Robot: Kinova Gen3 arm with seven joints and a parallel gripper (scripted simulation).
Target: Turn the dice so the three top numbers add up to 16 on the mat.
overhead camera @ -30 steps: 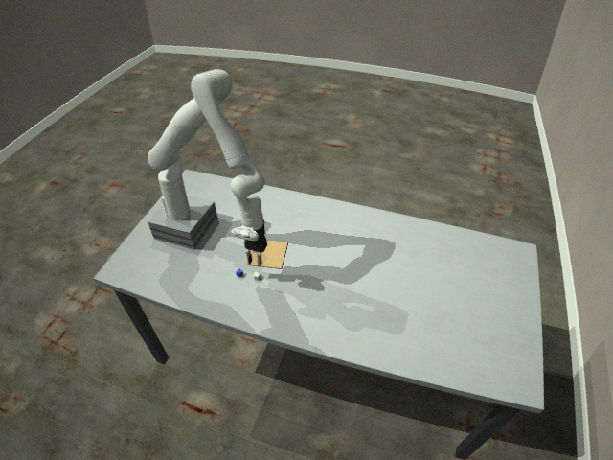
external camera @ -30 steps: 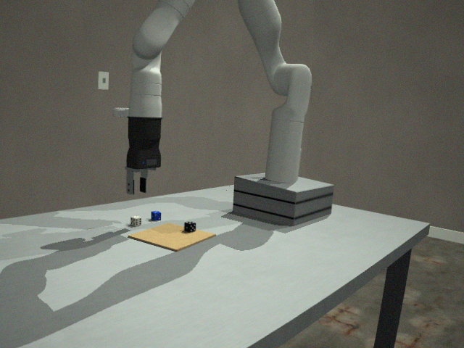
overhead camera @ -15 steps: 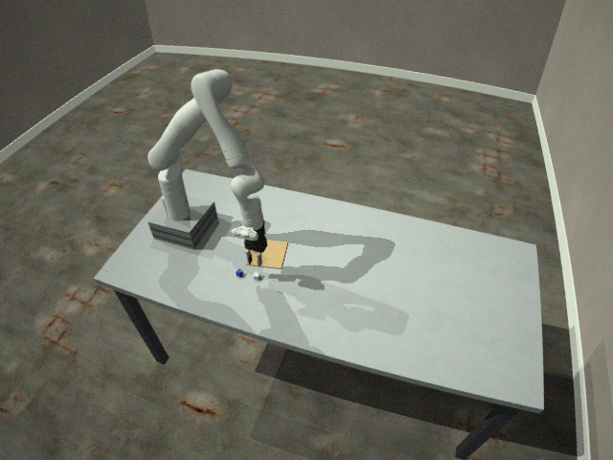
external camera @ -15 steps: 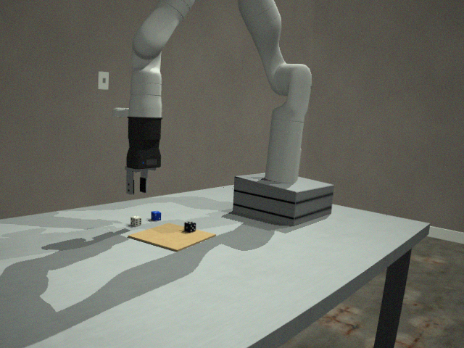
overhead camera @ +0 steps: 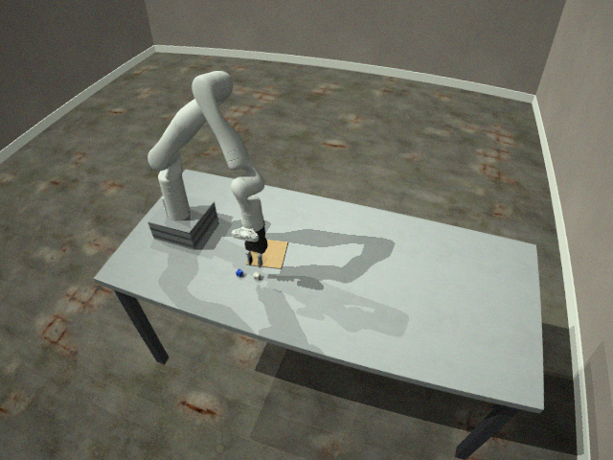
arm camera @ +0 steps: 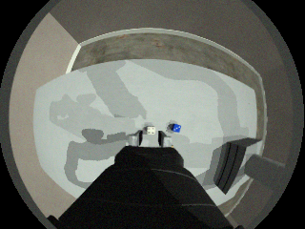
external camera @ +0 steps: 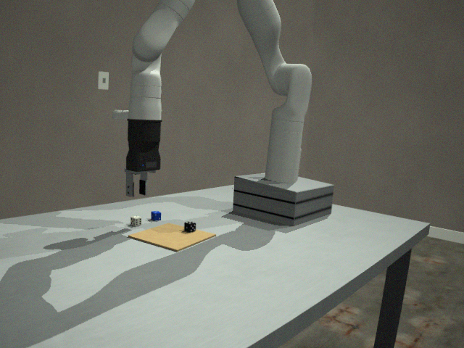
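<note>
My gripper is now 80 mm above the white die. Round my hand: tan mat (10 mm behind, 120 mm to the left, 90 mm below); blue die (70 mm behind, 10 mm to the right, 80 mm below); black die (60 mm behind, 120 mm to the left, 80 mm below).
</note>
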